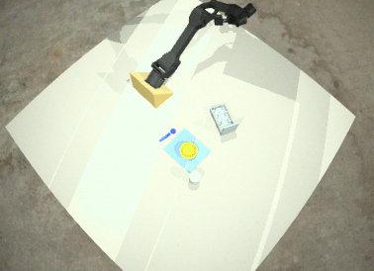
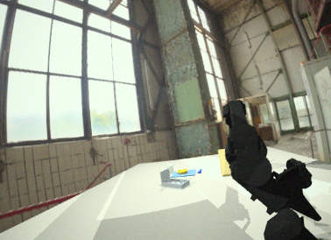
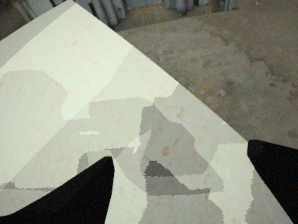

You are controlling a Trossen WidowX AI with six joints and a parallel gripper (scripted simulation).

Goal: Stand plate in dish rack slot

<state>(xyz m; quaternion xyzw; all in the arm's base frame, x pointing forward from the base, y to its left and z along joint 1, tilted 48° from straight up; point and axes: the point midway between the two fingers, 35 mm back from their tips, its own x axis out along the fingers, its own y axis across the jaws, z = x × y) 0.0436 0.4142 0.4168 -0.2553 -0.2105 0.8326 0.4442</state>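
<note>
The yellow plate is 740 mm to the right of my gripper tip, 270 mm ahead of it and 10 mm below it. Round my gripper tip: grey dish rack 530 mm to the right, 310 mm ahead, 10 mm below; blue utensil 720 mm to the right, 160 mm ahead, 30 mm below; light blue mat 740 mm to the right, 270 mm ahead, 30 mm below.
</note>
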